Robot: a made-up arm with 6 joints. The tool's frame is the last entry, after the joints. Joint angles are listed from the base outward.
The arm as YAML. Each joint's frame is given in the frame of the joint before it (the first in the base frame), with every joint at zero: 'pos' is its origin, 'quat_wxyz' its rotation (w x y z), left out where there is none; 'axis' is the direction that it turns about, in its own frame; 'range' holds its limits. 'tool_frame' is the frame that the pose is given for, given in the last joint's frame.
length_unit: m
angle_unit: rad
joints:
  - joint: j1
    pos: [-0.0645, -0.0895, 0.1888]
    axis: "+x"
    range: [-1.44, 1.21]
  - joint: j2
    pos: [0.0, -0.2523, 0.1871]
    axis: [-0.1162, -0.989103, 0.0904]
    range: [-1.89, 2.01]
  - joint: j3
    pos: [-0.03, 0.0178, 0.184]
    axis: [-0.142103, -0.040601, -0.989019]
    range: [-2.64, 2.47]
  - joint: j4
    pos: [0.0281, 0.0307, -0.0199]
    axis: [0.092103, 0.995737, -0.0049]
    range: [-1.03, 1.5]
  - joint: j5
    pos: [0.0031, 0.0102, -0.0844]
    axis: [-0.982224, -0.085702, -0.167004]
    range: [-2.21, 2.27]
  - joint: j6
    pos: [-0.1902, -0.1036, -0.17]
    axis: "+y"
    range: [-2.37, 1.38]
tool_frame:
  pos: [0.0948, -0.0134, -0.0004]
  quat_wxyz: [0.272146, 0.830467, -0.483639, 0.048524]
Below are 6 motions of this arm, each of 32 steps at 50 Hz.
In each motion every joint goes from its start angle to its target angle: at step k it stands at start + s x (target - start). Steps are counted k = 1, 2, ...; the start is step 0. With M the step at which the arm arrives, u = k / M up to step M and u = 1 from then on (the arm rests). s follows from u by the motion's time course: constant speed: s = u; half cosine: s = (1 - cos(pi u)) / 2; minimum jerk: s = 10 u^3 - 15 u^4 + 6 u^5.
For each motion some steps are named. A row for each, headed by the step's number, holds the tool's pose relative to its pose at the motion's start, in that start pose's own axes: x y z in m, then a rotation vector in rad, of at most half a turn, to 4 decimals.
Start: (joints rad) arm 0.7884 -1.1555 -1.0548 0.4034 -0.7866 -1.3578
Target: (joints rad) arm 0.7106 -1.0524 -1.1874 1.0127 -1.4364 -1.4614
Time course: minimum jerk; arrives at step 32
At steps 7, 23, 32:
7: -0.0064 0.0029 -0.0109 -0.0455 -0.0223 0.0316
23: -0.0892 -0.0086 -0.1363 -0.5211 -0.1166 0.4660
32: -0.1069 -0.0196 -0.1569 -0.5974 -0.1048 0.5587

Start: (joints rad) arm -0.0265 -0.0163 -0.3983 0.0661 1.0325 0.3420
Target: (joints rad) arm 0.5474 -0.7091 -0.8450 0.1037 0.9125 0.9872
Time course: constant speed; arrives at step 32
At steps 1, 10, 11, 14, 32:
1: -0.0041 -0.0091 0.0056 0.0060 -0.0159 -0.0399
10: -0.0536 -0.0930 0.0457 0.0748 -0.1262 -0.4035
11: -0.0604 -0.1023 0.0489 0.0841 -0.1346 -0.4442
14: -0.0822 -0.1300 0.0566 0.1141 -0.1545 -0.5661
32: -0.2415 -0.2712 0.0488 0.3589 -0.0964 -1.2661

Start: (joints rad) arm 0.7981 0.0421 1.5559 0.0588 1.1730 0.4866
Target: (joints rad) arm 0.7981 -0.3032 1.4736 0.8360 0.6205 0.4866
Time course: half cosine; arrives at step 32
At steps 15, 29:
15: 0.0077 0.0362 0.0072 -0.0619 0.1639 -0.3788
29: 0.0172 0.1200 0.0139 -0.2899 0.2357 -0.8085

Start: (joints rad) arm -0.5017 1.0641 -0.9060 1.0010 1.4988 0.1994
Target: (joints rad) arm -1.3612 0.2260 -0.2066 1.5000 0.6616 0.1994
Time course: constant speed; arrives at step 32
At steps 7, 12, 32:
7: 0.0711 -0.0189 0.0381 0.1572 -0.0063 -0.3840
12: 0.1251 -0.0185 0.0532 0.2079 -0.0191 -0.6818
32: 0.4253 0.0777 -0.0107 -0.2030 -0.2744 -1.8432

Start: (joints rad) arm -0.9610 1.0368 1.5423 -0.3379 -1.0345 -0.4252
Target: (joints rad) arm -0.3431 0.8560 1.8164 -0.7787 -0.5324 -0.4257
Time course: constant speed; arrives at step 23
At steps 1, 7, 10, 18, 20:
1: 0.0155 0.0033 0.0025 -0.0092 0.0498 0.0193
7: 0.1075 0.0345 0.0060 -0.0855 0.3502 0.1260
10: 0.1508 0.0565 0.0001 -0.1365 0.5004 0.1726
18: 0.2497 0.1293 -0.0399 -0.3109 0.8966 0.2688
20: 0.2696 0.1492 -0.0548 -0.3626 0.9939 0.2852

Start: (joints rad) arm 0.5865 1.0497 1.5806 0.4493 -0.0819 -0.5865
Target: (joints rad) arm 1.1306 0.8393 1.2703 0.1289 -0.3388 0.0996
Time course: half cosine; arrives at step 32
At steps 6, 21, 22, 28, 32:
6: 0.0038 -0.0073 0.0146 -0.0544 -0.0271 -0.0179
21: 0.0250 -0.0330 0.1351 -0.4636 -0.2891 -0.1949
22: 0.0256 -0.0327 0.1429 -0.4890 -0.3093 -0.2087
28: 0.0264 -0.0288 0.1767 -0.5981 -0.4022 -0.2726
32: 0.0263 -0.0275 0.1835 -0.6201 -0.4223 -0.2865

